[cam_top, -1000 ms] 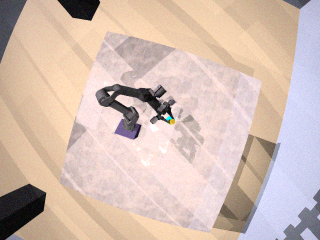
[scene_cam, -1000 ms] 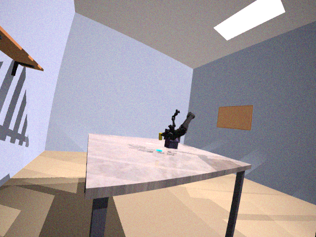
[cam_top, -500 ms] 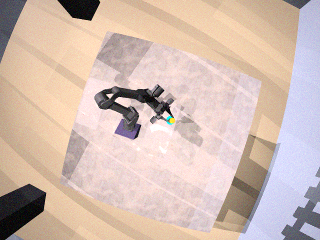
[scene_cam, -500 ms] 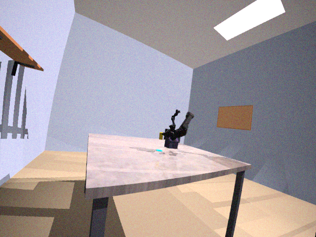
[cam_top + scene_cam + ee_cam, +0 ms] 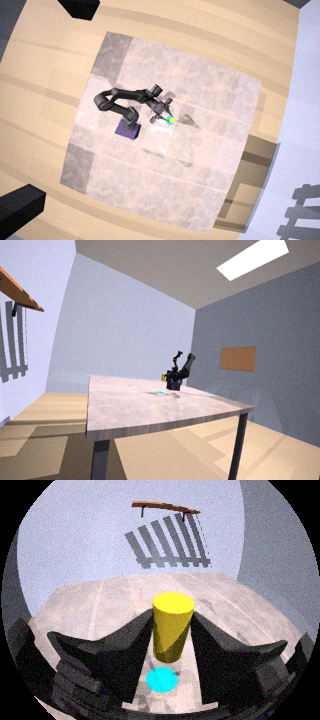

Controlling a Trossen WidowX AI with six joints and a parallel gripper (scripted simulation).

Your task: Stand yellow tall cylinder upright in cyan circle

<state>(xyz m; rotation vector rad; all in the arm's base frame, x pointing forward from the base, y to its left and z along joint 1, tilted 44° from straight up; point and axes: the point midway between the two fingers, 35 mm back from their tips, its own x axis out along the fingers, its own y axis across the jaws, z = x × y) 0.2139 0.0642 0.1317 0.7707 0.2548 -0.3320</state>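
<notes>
My gripper tip is 160 mm above the cyan circle. Also, from my gripper tip: yellow cylinder (20 mm below).
</notes>
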